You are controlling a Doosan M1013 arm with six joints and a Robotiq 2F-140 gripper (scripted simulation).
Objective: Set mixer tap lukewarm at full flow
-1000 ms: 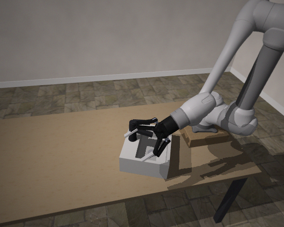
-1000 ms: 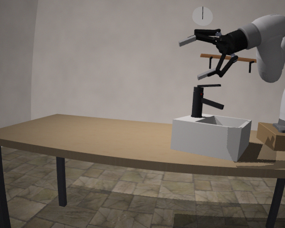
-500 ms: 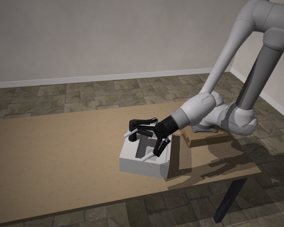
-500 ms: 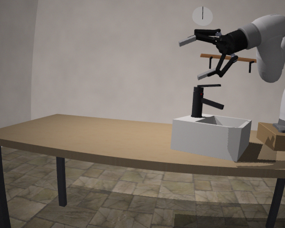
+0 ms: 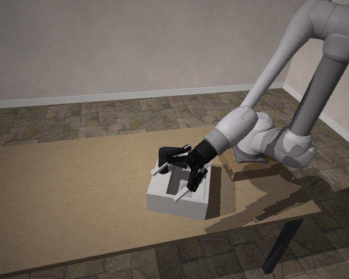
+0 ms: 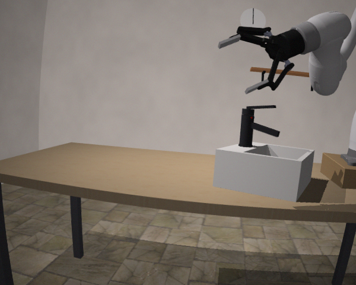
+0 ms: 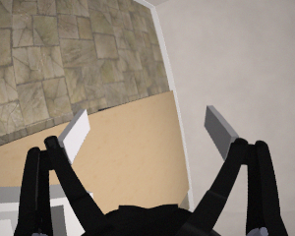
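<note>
Now: hand 6 cm past the lever, 31 cm to the left of it and 10 cm above it. From my hand the other things lie so: white sink basin (13 cm behind, 30 cm to the right, 34 cm below); black mixer tap (4 cm behind, 32 cm to the right, 15 cm below).
</note>
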